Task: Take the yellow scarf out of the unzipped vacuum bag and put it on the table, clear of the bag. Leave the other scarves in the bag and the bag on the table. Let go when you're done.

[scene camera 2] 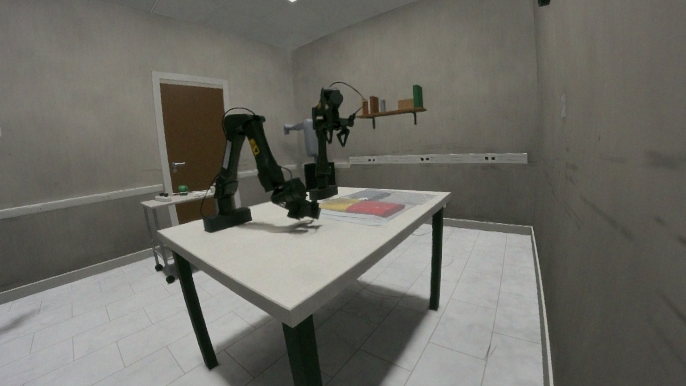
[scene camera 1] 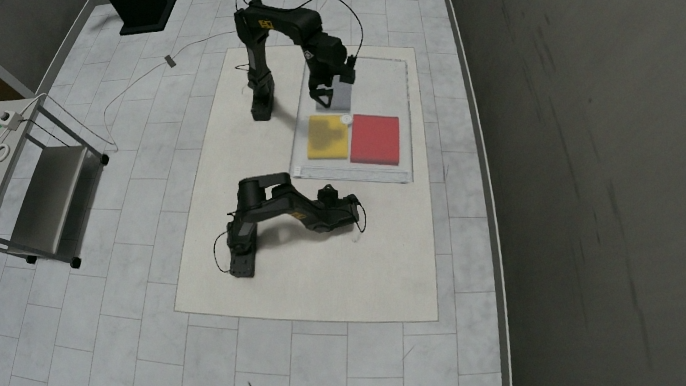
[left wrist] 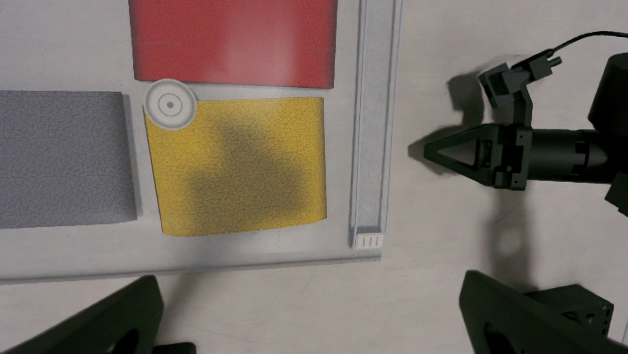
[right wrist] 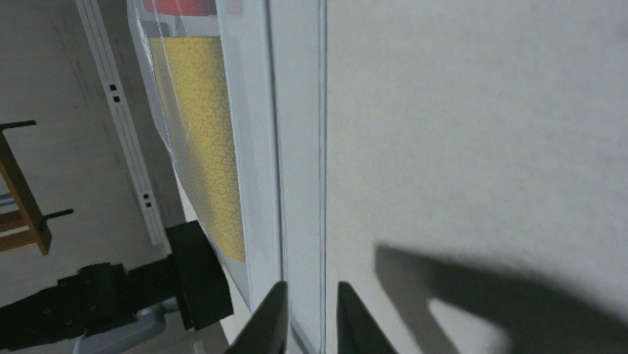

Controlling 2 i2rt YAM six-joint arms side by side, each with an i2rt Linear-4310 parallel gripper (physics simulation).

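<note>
The yellow scarf point(scene camera 1: 327, 150) point(scene camera 2: 336, 205) point(left wrist: 300, 125) point(right wrist: 200, 100) lies folded inside the clear bag point(scene camera 1: 350, 175) point(left wrist: 372, 125) point(right wrist: 300, 150), near its mouth strip. The red scarf point(scene camera 1: 375, 140) point(scene camera 2: 377, 208) point(left wrist: 235, 40) lies beside it, and the grey scarf point(scene camera 1: 343, 97) point(left wrist: 60, 160) farther in. My left gripper point(scene camera 2: 336, 143) point(left wrist: 311, 288) is open and empty, high above the table. My right gripper point(left wrist: 423, 151) point(right wrist: 312, 297) is nearly closed with nothing seen between its fingertips. It is low, pointing at the bag's mouth edge, a little outside it. Its fingertips are hidden in scene camera 1.
A white round valve point(scene camera 1: 346, 119) point(left wrist: 170, 105) sits on the bag at a corner of the yellow scarf. A white slider point(left wrist: 369, 241) is at one end of the mouth strip. The table point(scene camera 1: 300, 280) point(scene camera 2: 280, 265) carries both arm bases. A cart point(scene camera 1: 47, 200) stands apart from it.
</note>
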